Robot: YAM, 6 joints.
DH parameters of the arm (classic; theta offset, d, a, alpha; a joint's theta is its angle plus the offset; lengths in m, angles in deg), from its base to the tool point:
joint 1: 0 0.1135 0.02 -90
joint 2: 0 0 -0.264 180
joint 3: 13.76 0 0.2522 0
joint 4: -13.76 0 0.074 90
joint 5: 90 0 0 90
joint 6: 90 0.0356 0 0
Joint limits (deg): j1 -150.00..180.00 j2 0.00..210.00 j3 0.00..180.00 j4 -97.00..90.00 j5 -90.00..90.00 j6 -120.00..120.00
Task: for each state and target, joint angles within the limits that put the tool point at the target. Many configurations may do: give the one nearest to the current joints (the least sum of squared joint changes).
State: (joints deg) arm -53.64 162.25 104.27 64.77 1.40 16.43
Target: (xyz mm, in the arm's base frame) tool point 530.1 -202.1 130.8
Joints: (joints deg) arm -20.91 152.94 105.29 67.84 -0.67 16.43
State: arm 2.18 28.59 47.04 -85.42 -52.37 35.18
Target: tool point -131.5 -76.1 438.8
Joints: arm 40.36 13.14 91.32 -70.34 -49.72 35.18
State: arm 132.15 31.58 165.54 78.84 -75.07 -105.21
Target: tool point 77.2 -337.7 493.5
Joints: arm 108.77 61.06 180.00 90.00 -88.07 -105.21
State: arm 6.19 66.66 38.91 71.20 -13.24 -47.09
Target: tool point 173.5 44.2 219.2
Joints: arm 11.25 57.62 5.86 72.31 -15.49 -47.09
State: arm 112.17 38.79 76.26 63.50 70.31 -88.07
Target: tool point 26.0 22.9 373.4
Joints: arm 116.45 14.28 26.53 65.60 70.12 -88.07
